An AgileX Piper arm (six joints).
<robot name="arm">
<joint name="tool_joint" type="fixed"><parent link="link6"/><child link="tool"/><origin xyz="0 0 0" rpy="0 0 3.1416"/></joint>
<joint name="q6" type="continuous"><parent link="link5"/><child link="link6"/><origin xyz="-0.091 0 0" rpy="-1.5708 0 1.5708"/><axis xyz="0 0 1"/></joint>
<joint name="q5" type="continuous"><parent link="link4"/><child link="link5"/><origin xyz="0 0 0" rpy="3.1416 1.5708 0"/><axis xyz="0 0 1"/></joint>
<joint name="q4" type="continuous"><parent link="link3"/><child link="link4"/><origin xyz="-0.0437 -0.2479 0" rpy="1.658 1.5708 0"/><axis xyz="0 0 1"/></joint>
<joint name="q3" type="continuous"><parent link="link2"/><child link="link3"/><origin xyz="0.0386 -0.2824 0" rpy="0 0 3.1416"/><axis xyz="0 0 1"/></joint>
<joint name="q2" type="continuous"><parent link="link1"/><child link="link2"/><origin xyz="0 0 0" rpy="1.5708 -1.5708 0"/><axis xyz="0 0 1"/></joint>
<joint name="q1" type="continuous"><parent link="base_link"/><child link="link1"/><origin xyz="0 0 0.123" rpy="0 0 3.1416"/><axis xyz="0 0 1"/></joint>
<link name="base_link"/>
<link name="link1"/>
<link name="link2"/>
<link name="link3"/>
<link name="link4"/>
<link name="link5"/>
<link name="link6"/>
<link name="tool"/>
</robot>
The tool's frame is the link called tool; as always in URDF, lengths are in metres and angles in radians. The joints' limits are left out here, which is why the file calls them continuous.
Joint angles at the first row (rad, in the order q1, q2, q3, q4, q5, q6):
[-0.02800 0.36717 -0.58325 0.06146 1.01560 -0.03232]
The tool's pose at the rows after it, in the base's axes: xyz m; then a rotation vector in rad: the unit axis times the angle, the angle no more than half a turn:
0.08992, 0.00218, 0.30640, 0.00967, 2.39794, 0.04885
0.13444, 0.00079, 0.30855, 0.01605, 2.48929, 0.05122
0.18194, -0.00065, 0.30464, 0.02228, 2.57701, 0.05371
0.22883, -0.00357, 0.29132, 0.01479, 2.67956, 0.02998
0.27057, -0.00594, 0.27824, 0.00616, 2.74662, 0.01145
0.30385, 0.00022, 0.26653, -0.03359, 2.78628, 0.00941
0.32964, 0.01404, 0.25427, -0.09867, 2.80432, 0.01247
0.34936, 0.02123, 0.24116, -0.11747, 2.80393, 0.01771
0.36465, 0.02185, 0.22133, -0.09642, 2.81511, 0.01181
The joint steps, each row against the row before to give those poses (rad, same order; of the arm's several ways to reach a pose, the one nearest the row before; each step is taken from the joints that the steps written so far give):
[0.00014 0.21196 -0.07633 -0.00012 -0.01906 -0.00076]
[-0.00009 0.21364 -0.07651 0.00007 -0.04569 -0.00080]
[-0.00002 0.21384 -0.09287 0.00003 -0.03315 -0.00004]
[-0.00006 0.20994 -0.09969 -0.02184 -0.00861 -0.00006]
[0.00004 0.17657 -0.10805 -0.01684 -0.00204 0.00005]
[0.02520 0.13517 -0.09711 -0.00790 0.00153 0.00000]
[0.04346 0.10468 -0.07474 -0.00612 -0.01056 -0.00002]
[0.01828 0.08012 -0.04834 0.00000 -0.03153 0.00464]
[0.00089 0.07496 -0.02120 -0.00873 -0.04338 0.02068]

